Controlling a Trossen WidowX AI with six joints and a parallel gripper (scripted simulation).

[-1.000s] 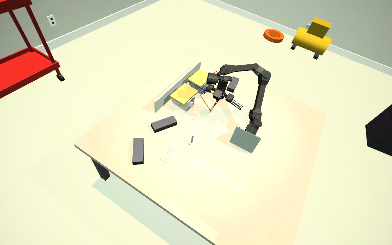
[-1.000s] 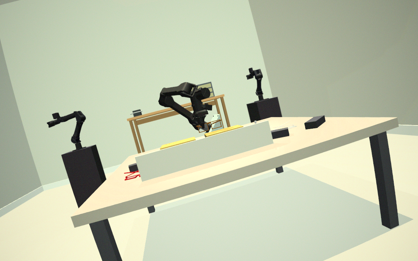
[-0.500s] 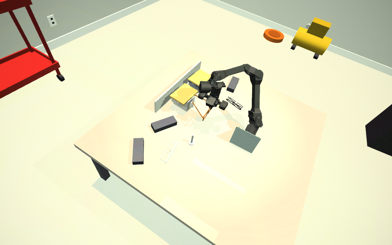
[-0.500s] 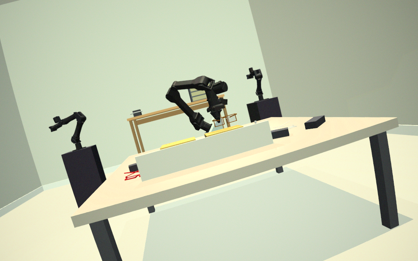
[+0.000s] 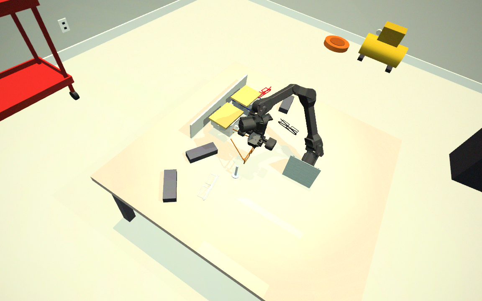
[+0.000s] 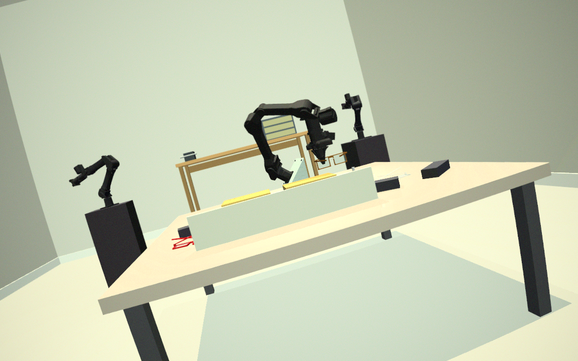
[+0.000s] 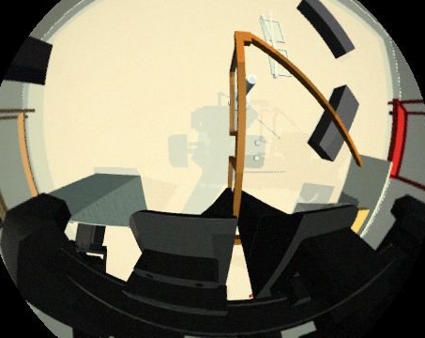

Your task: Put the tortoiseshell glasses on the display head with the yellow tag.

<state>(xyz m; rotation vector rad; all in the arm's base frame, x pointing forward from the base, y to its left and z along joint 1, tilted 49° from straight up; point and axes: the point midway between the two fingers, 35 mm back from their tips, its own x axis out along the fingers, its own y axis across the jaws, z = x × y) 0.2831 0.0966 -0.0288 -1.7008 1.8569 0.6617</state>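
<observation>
Right now the small white post is 3 cm ahead of my gripper tip, 11 cm to the left of it and 10 cm below it. Also, from my gripper tip: white backboard 33 cm ahead, 28 cm to the right, 7 cm below.
</observation>
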